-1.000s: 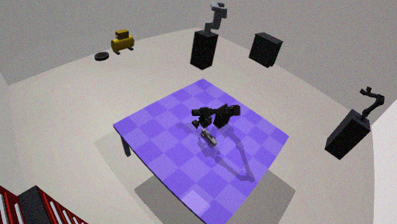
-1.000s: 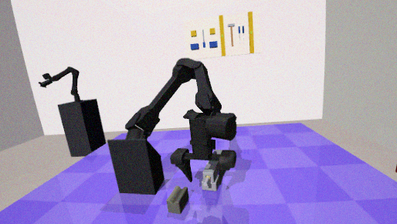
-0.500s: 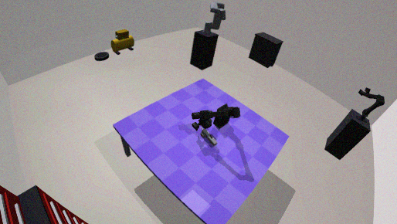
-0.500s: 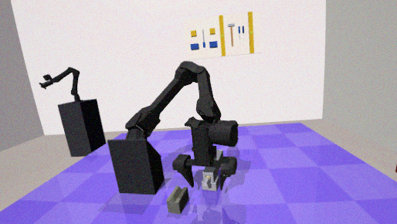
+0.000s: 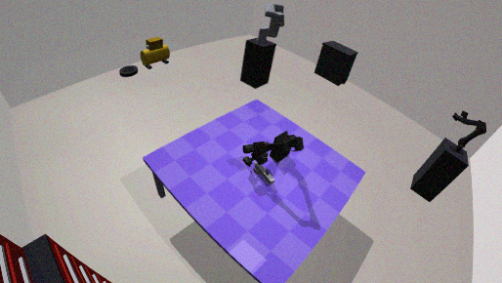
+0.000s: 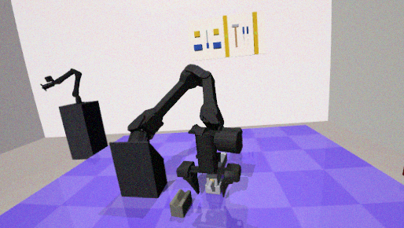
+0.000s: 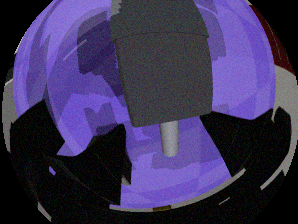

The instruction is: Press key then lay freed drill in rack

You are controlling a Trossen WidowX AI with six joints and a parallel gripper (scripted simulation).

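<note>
The tan drill is 5 cm to the left of my gripper tip, 3 cm above it and 1 cm ahead of it. Also, from my gripper tip: grey-green rack (9 cm behind, 3 cm to the right).
</note>
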